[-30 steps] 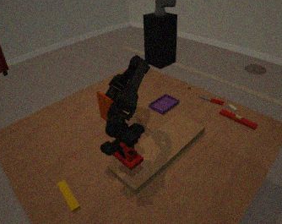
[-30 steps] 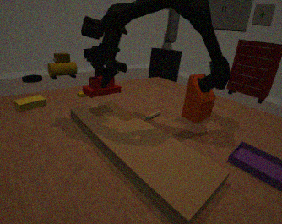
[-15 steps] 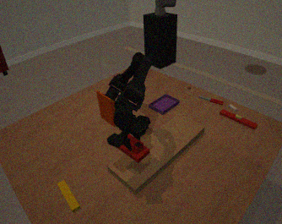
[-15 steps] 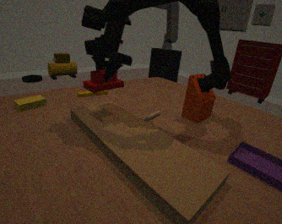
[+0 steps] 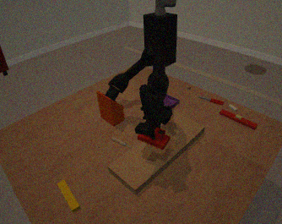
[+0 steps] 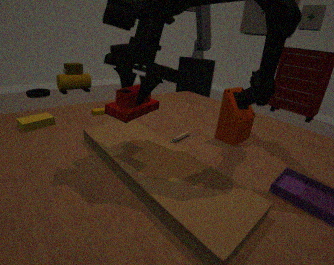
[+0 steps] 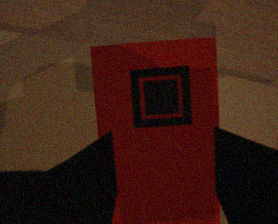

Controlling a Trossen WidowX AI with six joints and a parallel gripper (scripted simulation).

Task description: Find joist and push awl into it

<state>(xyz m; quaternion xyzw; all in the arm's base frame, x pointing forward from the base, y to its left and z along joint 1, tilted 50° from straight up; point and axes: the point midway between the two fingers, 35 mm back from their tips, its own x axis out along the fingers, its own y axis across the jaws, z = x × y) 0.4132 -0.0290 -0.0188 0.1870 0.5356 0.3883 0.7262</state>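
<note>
The purple tray is 36 cm to the left of my gripper tip, 31 cm behind it and 16 cm below it. Round my gripper tip: stud finder (2 cm above, 1 cm ahead); then awl (20 cm behind, 16 cm below, 4 cm to the right); then yellow bar (41 cm to the right, 16 cm below, 10 cm behind).
</note>
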